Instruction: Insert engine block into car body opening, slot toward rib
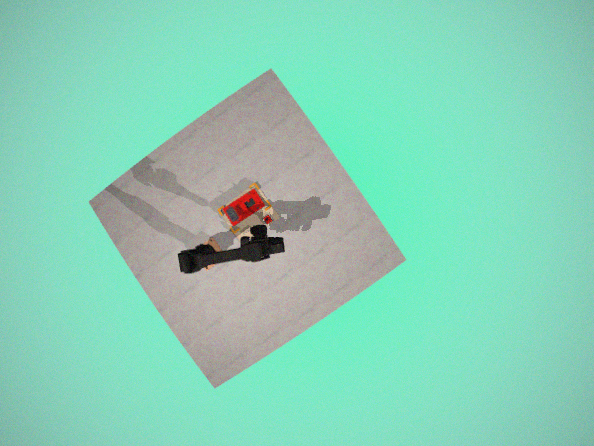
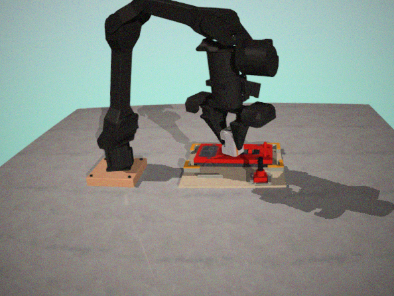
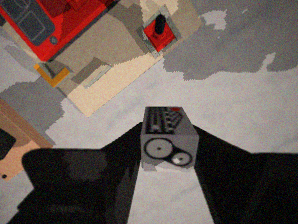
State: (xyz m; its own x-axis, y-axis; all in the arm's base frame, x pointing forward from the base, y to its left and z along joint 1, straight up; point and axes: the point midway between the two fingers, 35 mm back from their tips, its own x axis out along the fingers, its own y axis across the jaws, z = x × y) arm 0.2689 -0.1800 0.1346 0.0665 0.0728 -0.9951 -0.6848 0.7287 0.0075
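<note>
The black upright peg is 90 mm below my gripper tip, 70 mm to the left of it and 70 mm ahead of it. The rest, counted from my gripper tip: beige baseplate: 180 mm to the left, 110 mm below, 30 mm ahead; then grey engine block: 10 mm behind, 10 mm above.
</note>
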